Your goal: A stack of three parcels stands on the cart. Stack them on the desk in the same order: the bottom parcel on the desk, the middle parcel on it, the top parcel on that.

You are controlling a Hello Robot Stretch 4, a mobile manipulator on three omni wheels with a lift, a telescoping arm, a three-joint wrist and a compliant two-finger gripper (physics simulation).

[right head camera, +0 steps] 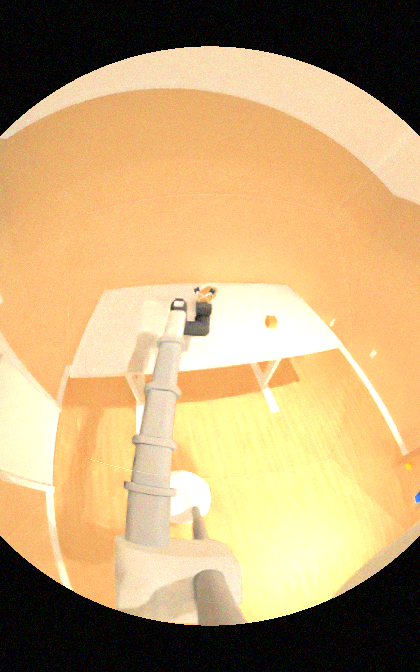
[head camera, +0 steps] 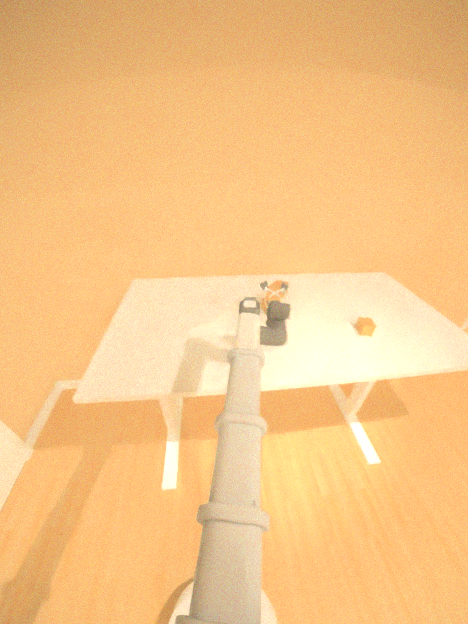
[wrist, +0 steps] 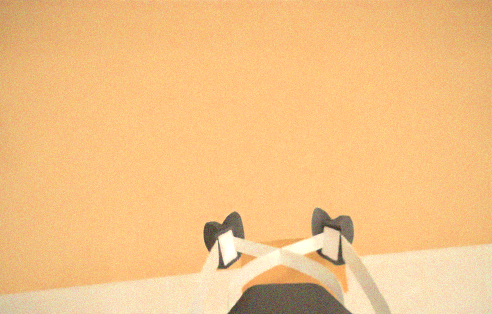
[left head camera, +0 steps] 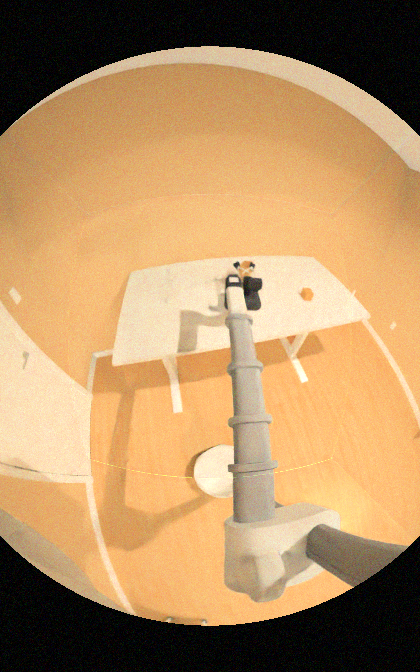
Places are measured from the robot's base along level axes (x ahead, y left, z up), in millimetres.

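Pixels of known places: gripper, fingertip midpoint: (head camera: 274, 283) (wrist: 276, 227).
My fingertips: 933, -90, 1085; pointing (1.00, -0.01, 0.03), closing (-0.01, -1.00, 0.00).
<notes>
Ahead of a thing's pixels: the offset from my fingertips to its top centre, as dx, dy, dz. Level surfaces: height alone.
My gripper (head camera: 274, 286) (left head camera: 244, 265) (right head camera: 205, 290) (wrist: 276, 227) is shut on an orange-brown parcel {+18, -21, -2} (head camera: 277, 285) (wrist: 280, 275), which is partly hidden by the finger straps. It is over the back part of the white desk {dz -162} (head camera: 151, 312) (left head camera: 150, 300) (right head camera: 235, 345) (wrist: 100, 300). A bit of another orange-brown parcel {+28, -7, -112} (head camera: 264, 305) shows beside the wrist in the head view, mostly hidden by the gripper and wrist. A third small orange parcel {-61, -388, -112} (head camera: 365, 326) (left head camera: 306, 294) (right head camera: 271, 321) lies on the desk, well to the right. The cart cannot be made out.
The extended arm (head camera: 234, 468) (left head camera: 251, 430) (right head camera: 155, 425) crosses the desk's front edge. Another white surface (left head camera: 40, 420) (right head camera: 25, 430) stands at the left. A round white base (left head camera: 212, 472) (right head camera: 195, 495) is on the floor. A blue thing (right head camera: 418, 497) shows at the far right.
</notes>
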